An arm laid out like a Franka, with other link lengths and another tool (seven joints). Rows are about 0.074 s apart.
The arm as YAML. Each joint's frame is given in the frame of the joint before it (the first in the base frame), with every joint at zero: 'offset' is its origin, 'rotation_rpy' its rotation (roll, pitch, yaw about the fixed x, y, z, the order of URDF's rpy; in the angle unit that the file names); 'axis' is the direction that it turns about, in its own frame. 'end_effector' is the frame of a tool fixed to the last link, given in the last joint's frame.
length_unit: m
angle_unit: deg
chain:
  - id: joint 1
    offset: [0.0, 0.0, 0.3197]
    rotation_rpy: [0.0, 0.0, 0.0]
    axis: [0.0, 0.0, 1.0]
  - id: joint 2
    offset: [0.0, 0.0, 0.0]
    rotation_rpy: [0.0, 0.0, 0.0]
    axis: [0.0, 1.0, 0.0]
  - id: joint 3
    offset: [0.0, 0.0, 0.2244]
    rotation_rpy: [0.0, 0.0, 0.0]
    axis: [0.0, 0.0, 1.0]
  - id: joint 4
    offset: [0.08, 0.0, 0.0]
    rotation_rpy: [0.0, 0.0, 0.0]
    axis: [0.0, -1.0, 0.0]
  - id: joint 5
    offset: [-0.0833, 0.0, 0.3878]
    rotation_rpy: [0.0, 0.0, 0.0]
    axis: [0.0, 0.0, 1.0]
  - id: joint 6
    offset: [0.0, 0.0, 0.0]
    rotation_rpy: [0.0, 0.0, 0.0]
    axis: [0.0, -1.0, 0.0]
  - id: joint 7
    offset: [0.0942, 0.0, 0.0]
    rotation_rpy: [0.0, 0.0, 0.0]
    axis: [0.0, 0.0, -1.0]
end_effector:
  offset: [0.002, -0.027, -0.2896]
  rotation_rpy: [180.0, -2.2, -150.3]
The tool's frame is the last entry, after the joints.
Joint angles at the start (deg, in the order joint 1, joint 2, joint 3, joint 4, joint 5, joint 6, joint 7):
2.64, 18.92, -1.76, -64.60, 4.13, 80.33, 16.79
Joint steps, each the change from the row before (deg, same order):
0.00, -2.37, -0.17, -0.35, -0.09, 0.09, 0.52
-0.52, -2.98, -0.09, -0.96, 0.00, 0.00, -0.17
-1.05, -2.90, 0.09, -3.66, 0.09, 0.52, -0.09
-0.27, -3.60, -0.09, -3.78, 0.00, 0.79, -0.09
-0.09, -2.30, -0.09, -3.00, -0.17, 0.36, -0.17
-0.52, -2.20, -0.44, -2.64, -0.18, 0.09, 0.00
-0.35, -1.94, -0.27, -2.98, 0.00, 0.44, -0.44
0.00, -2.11, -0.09, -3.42, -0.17, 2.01, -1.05
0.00, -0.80, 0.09, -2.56, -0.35, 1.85, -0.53
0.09, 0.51, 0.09, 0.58, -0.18, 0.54, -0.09
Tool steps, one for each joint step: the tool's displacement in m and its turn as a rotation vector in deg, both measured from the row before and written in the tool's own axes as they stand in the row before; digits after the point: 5 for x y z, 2 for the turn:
0.00414, -0.00003, -0.02183, 0.52, -2.05, 0.60
0.00742, -0.00363, -0.02310, 0.38, -2.02, 0.34
0.01157, -0.00710, -0.00134, -0.27, 0.13, 0.92
0.01035, -0.00115, -0.00691, 0.03, -0.64, 0.30
0.00896, -0.00086, 0.00091, 0.01, 0.34, 0.09
0.01145, -0.00784, -0.00060, 0.02, 0.31, 1.02
0.00914, -0.00434, 0.00469, -0.22, 0.52, 0.24
0.00172, -0.00197, 0.00454, 0.25, -0.67, -0.85
-0.00092, -0.00200, 0.01033, 0.33, -0.01, -0.48
-0.00504, -0.00053, -0.00095, 0.36, -0.53, -0.25

